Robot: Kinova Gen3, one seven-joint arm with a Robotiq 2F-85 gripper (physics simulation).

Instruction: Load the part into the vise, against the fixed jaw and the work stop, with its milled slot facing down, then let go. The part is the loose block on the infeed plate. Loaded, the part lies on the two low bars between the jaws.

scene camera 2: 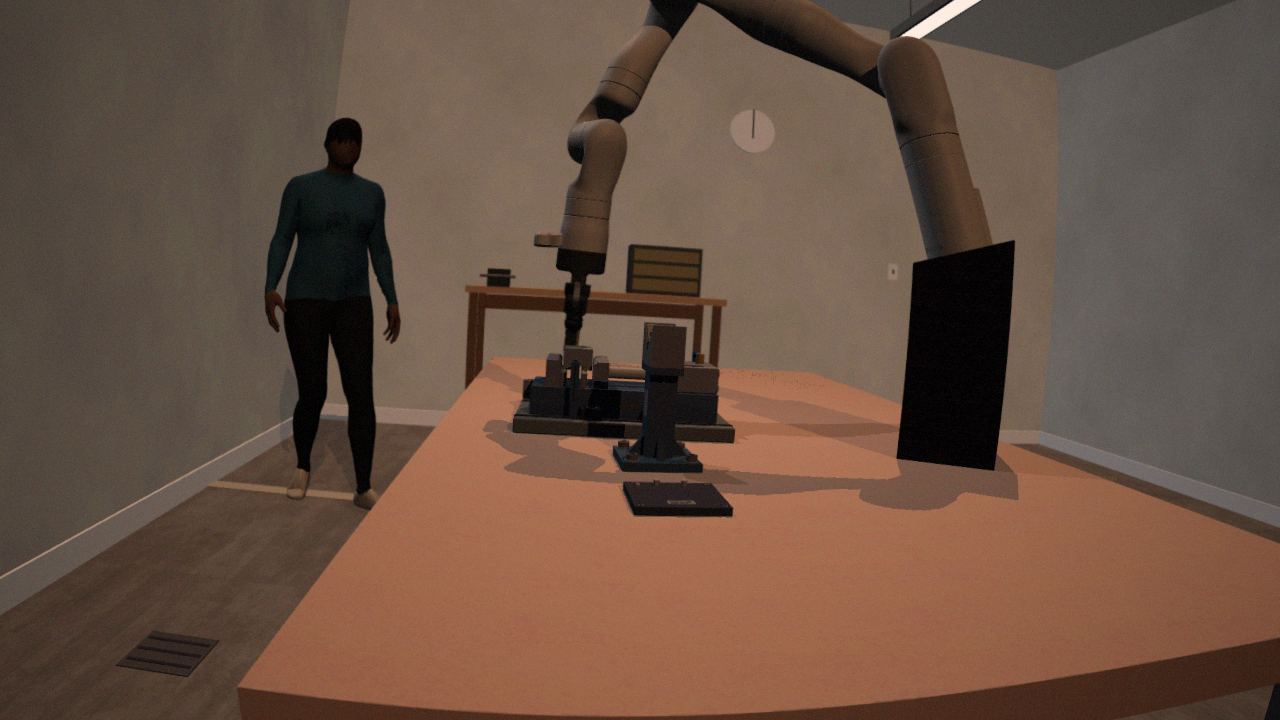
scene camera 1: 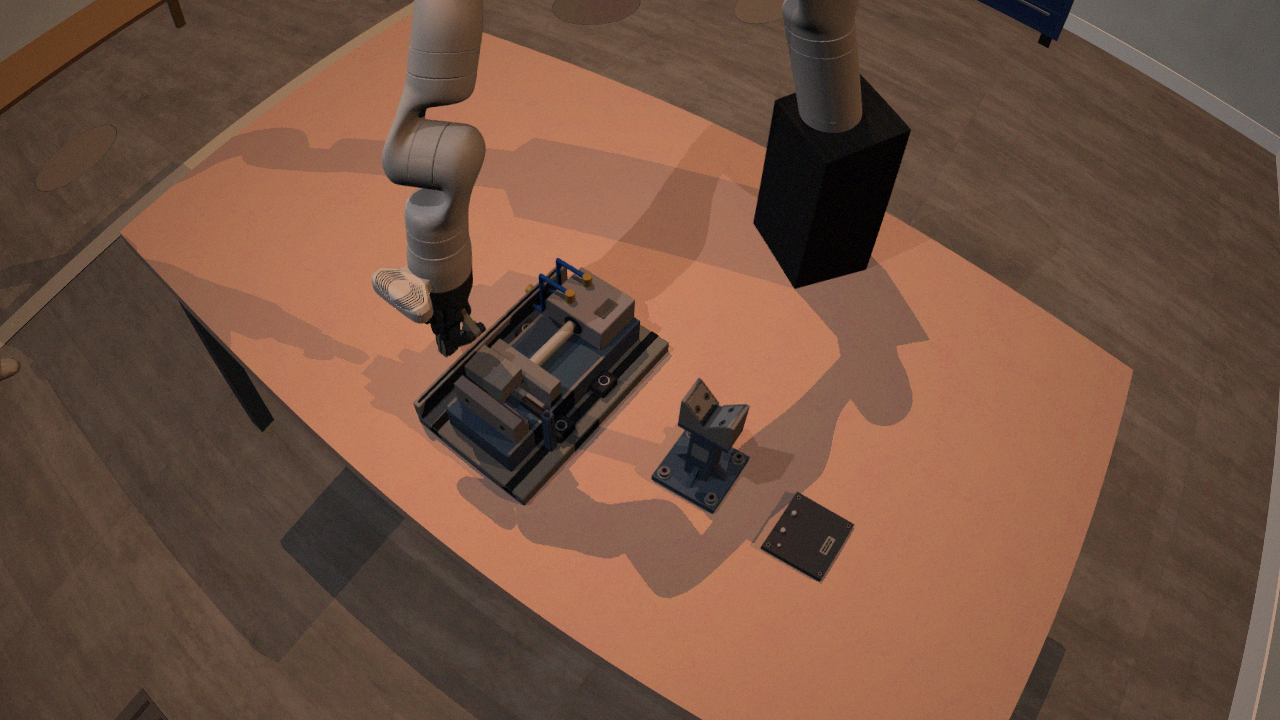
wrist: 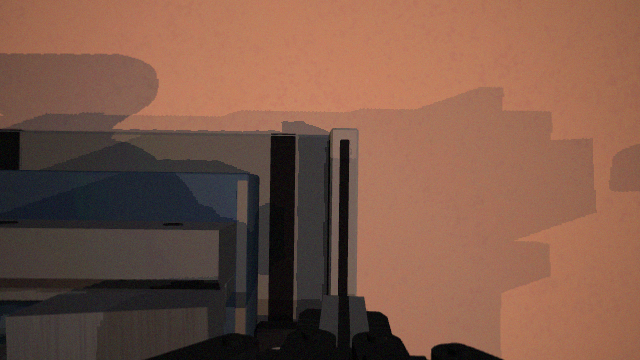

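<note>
The part, a grey block, sits in the vise between the fixed jaw and the moving jaw. A thin dark strip shows between part and fixed jaw in the wrist view; contact is unclear. The part is toward the railed side, with a gap to the blue work stop. Its underside, slot and the low bars beneath it are hidden. My gripper is shut and empty, low at the railed side, beside the part's end.
A long slotted rail runs along the vise base beside my fingers. Blue handles stand at the vise's far end. A V-shaped stand and the black infeed plate are on the table. A person stands beyond it.
</note>
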